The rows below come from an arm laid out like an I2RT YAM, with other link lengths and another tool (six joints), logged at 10 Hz.
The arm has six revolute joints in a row. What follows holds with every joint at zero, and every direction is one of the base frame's.
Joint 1 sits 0.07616 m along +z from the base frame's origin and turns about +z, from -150.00 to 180.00 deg.
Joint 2 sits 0.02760 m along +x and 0.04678 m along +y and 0.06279 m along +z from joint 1 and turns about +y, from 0.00 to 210.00 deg.
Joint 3 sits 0.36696 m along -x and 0.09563 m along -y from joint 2 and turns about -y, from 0.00 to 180.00 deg.
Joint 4 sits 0.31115 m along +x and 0.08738 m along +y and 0.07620 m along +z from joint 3 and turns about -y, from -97.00 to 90.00 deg.
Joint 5 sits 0.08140 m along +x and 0.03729 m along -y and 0.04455 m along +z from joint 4 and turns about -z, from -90.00 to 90.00 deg.
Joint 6 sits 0.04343 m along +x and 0.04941 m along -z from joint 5 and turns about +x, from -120.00 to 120.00 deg.
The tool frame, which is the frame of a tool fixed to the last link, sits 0.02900 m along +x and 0.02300 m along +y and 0.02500 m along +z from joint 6; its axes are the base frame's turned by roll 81.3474, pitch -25.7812 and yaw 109.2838 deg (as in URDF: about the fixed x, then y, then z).
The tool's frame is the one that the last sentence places.
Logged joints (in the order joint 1, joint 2, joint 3, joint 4, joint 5, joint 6), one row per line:
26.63 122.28 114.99 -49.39 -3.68 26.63
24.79 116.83 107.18 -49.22 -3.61 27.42
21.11 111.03 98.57 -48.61 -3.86 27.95
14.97 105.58 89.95 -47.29 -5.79 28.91
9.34 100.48 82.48 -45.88 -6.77 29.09
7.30 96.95 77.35 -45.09 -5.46 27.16
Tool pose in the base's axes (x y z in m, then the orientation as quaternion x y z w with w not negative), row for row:
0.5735 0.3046 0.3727 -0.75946 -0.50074 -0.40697 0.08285
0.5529 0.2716 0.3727 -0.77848 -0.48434 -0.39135 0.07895
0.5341 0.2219 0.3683 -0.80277 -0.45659 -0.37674 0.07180
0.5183 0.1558 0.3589 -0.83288 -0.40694 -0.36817 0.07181
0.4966 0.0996 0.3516 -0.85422 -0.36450 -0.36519 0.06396
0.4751 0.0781 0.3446 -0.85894 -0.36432 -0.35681 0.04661
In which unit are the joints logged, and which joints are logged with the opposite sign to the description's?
The joints are logged in degrees. Opposite sign: none.
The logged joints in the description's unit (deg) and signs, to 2 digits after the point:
26.63 122.28 114.99 -49.39 -3.68 26.63
24.79 116.83 107.18 -49.22 -3.61 27.42
21.11 111.03 98.57 -48.61 -3.86 27.95
14.97 105.58 89.95 -47.29 -5.79 28.91
9.34 100.48 82.48 -45.88 -6.77 29.09
7.30 96.95 77.35 -45.09 -5.46 27.16

